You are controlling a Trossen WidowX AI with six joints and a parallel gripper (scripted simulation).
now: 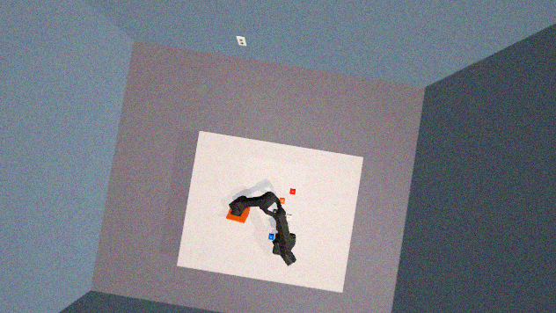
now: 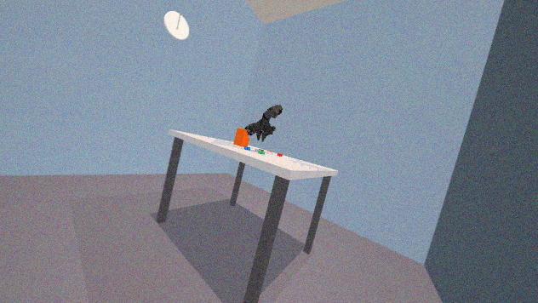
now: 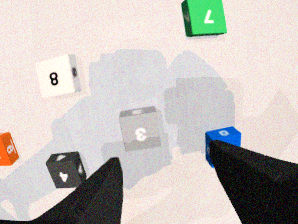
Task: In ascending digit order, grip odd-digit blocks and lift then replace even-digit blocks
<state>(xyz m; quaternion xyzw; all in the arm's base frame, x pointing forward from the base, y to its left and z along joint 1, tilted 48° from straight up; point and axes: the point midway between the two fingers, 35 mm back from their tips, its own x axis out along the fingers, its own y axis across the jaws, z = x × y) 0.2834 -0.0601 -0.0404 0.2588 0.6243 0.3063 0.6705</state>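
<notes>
My gripper tip is 90 mm to the right of the dark grey block, 70 mm above it and 50 mm past it. The rest, counted from my gripper tip: white block 80 mm to the left, 70 mm below, 40 mm ahead; then green block 80 mm ahead, 70 mm below, 50 mm to the right; then blue block 70 mm to the right, 70 mm below, 40 mm behind.
</notes>
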